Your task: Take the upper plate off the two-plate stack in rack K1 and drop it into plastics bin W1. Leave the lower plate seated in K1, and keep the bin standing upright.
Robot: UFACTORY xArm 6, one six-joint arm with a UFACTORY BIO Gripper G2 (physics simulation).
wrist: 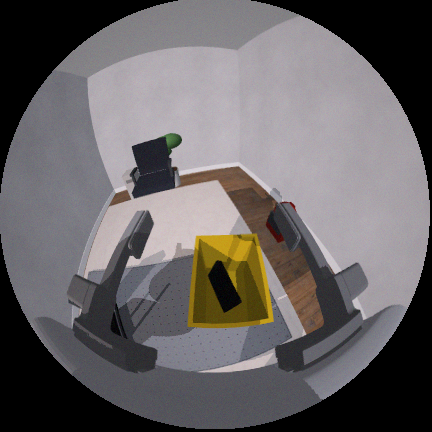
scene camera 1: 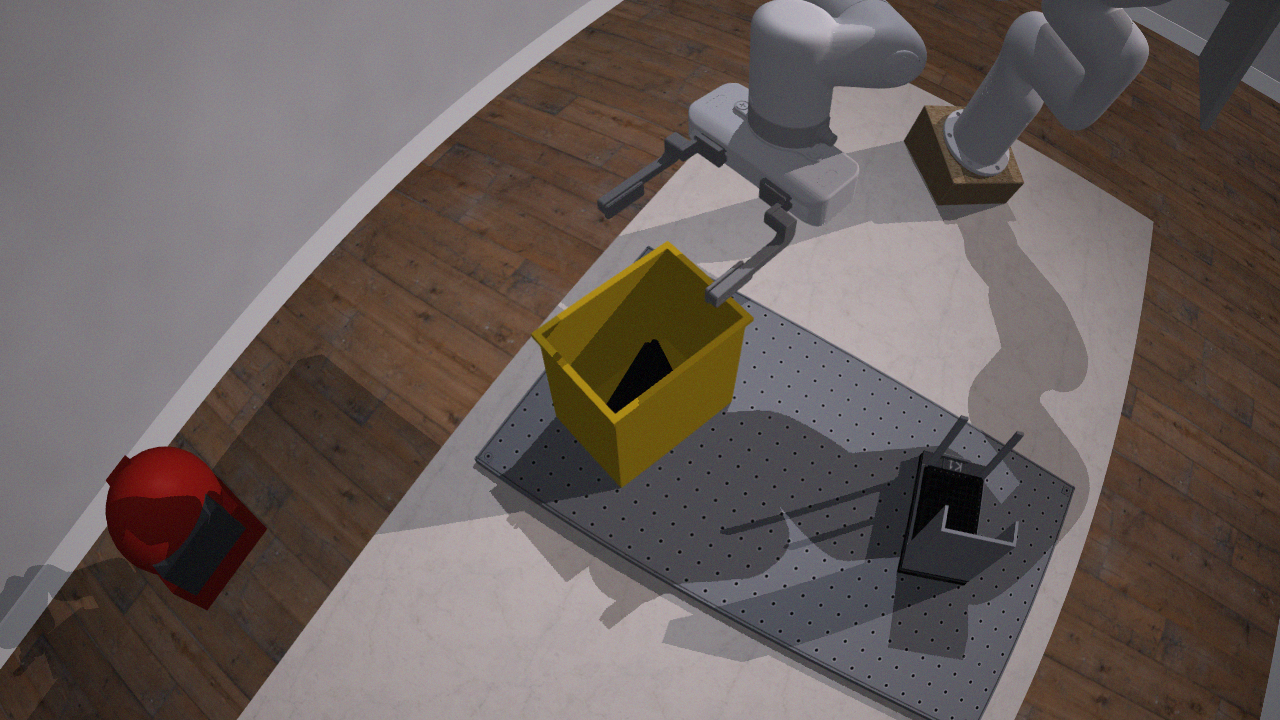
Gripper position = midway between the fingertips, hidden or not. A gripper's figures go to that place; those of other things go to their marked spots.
Labels:
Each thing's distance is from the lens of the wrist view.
my gripper (wrist: 212, 212): 12 cm
yellow bin W1 (wrist: 240, 254): 34 cm
black gridded plate (wrist: 224, 289): 35 cm

